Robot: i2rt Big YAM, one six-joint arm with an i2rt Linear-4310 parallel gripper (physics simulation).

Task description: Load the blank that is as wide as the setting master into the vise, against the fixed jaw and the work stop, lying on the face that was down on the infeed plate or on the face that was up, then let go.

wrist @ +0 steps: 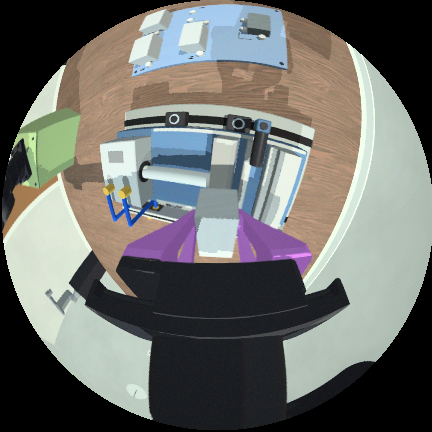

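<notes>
My gripper is shut on a grey, block-shaped blank, with a purple finger on each side. The blank is held in front of the near side of the vise in the view and hides part of it. The pale moving jaw stands at the end of a white rod, just beyond the blank. The pale fixed jaw is at the right of the vise. The work stop, a dark cylinder under a blue clamp, hangs over the space between the jaws. The blank's underside and its height above the vise cannot be told.
A light-blue plate at the back bears three pale blocks and a dark grey block. A white box with yellow fittings and blue hoses is at the vise's left. A green box stands at far left.
</notes>
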